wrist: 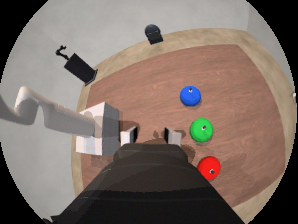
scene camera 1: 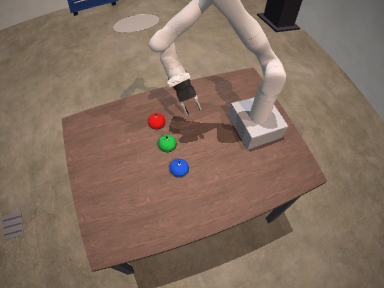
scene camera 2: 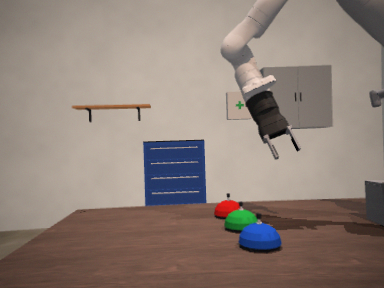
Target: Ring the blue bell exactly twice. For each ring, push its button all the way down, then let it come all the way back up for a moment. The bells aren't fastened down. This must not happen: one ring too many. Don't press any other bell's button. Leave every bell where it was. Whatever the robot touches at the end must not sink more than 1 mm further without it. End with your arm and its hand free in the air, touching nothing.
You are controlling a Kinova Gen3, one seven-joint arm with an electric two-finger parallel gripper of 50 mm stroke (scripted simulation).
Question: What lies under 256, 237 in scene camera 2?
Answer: A blue bell.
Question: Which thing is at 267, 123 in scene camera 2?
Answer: The gripper.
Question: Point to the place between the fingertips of the gripper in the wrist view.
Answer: At 150, 132
